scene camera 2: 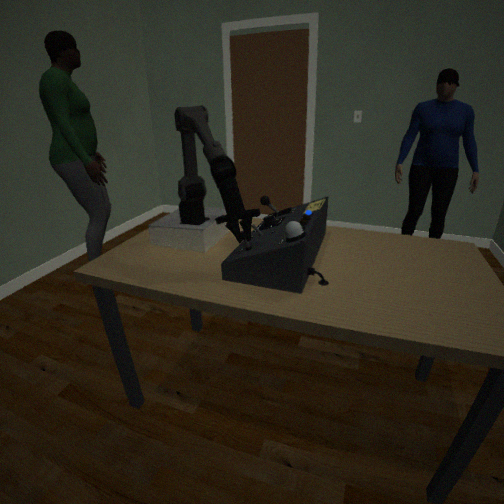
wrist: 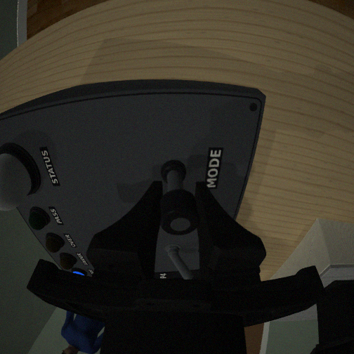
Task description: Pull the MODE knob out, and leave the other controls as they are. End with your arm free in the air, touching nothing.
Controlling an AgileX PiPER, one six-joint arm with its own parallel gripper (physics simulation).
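Note:
The MODE knob [wrist: 179, 220] [scene camera 2: 247, 245] is a dark cylinder with a pale round end, on a grey shaft that stands out of a dark collar; a length of shaft shows between collar and knob. The MODE label [wrist: 214, 168] is beside it on the dark sloped control panel [wrist: 115, 120] [scene camera 2: 270, 270]. My gripper [wrist: 178, 191] [scene camera 2: 244, 239] is open by a narrow gap, one finger on each side of the knob, very close to it; whether either finger touches it is hard to tell in the dim light.
A toggle lever [wrist: 179, 262] stands just below the knob in the wrist view, between the fingers. The white STATUS dome [wrist: 9, 181] [scene camera 2: 294, 230] and small lamps, one lit blue [scene camera 2: 308, 213], are on the panel. A ball-ended lever [scene camera 2: 265, 201] rises behind. Two people stand beyond the table.

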